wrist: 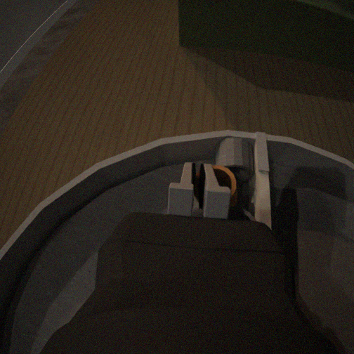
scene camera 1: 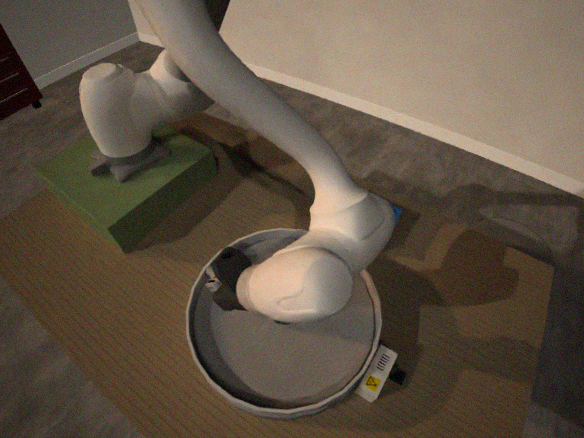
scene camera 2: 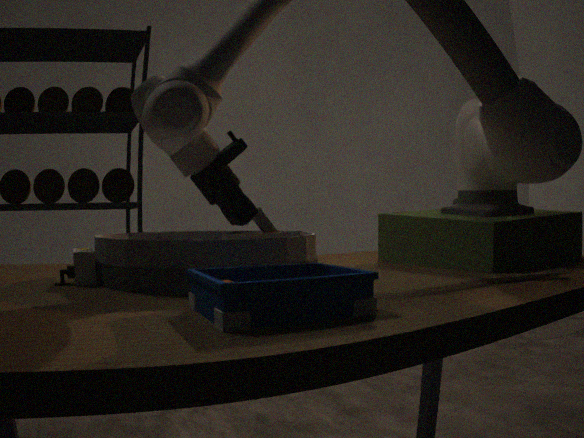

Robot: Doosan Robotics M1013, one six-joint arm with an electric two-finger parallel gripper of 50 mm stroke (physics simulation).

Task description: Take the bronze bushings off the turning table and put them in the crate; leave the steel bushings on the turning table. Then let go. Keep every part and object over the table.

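Frame: origin at the arm's base, x ahead, y left, z up, level; centimetres.
Where they show: gripper, fingertip midpoint: [scene camera 1: 211, 285]; arm's base, origin of the base link: [scene camera 1: 131, 155] [scene camera 2: 488, 213].
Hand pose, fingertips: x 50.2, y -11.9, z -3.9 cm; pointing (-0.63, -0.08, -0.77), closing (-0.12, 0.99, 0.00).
Observation:
Things, the pixels of their top centre, and the offset from my fingertips. "spot": a spot on its surface instead.
- blue crate, middle of its top: [scene camera 2: 277, 271] [scene camera 1: 361, 211] dx +13.6, dy +42.6, dz -2.6 cm
- small orange part, middle of its top: [scene camera 2: 222, 280] dx +19.4, dy +38.6, dz -3.9 cm
- white labelled box, surface spot: [scene camera 2: 85, 267] spot: dx +38.7, dy +14.1, dz -4.4 cm
My gripper [scene camera 1: 212, 283] [scene camera 2: 269, 228] [wrist: 196, 176] is tilted, with its fingertips low inside the walled turning table [scene camera 1: 290, 365] [scene camera 2: 150, 250] [wrist: 135, 197], near the rim. It is shut on the wall of a bronze bushing [wrist: 233, 182], whose orange ring shows beside and behind the right finger in the wrist view. A grey steel bushing [wrist: 233, 151] lies just beyond it, against the rim. The blue crate [scene camera 1: 396, 212] [scene camera 2: 310, 305] stands beside the turning table; a small orange part [scene camera 2: 227, 281] shows inside its left corner. The arm hides part of the turning table.
A light upright strip [wrist: 262, 175] stands right beside the bushings, inside the rim. The green base block [scene camera 1: 125, 190] [scene camera 2: 440, 240] [wrist: 265, 40] carries the arm. A white labelled box [scene camera 1: 377, 372] [scene camera 2: 85, 267] is attached outside the turning table. A dark shelf rack [scene camera 2: 140, 165] stands behind.

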